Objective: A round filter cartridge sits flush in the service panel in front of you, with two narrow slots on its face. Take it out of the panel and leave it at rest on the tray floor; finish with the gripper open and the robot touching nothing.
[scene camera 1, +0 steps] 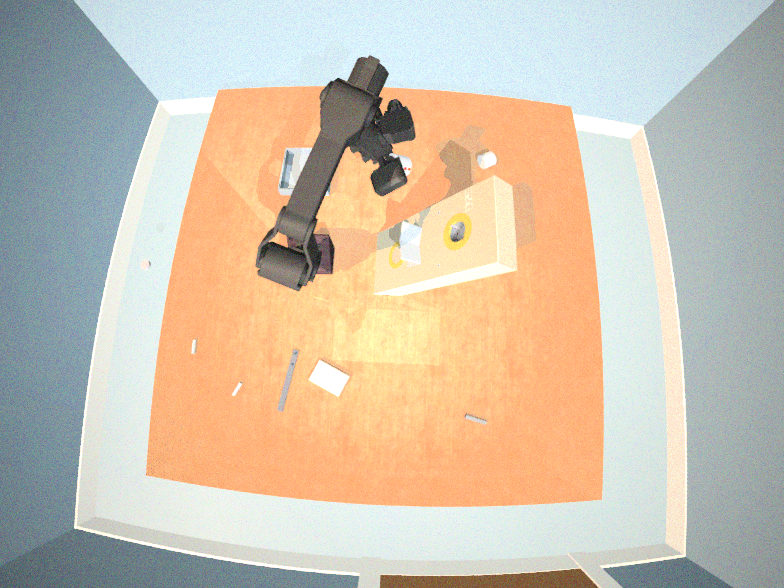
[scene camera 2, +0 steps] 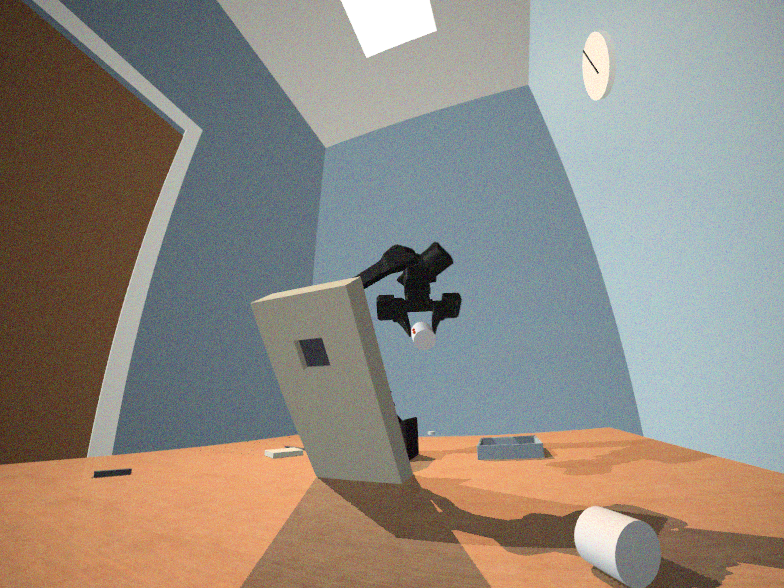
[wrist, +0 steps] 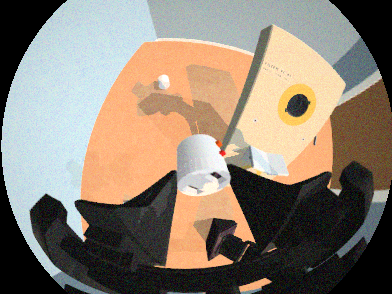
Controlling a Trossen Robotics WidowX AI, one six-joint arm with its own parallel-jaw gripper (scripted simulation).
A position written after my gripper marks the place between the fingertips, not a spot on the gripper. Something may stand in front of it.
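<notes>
My gripper (scene camera 1: 395, 165) is visible, likewise in scene camera 2, the gripper (scene camera 2: 422, 335), and in the wrist view, the gripper (wrist: 202, 171). Cream service panel (scene camera 2: 320, 339), (scene camera 1: 471, 235): visible to me. Grey tray (scene camera 2: 504, 447), (scene camera 1: 294, 160): visible as well.
</notes>
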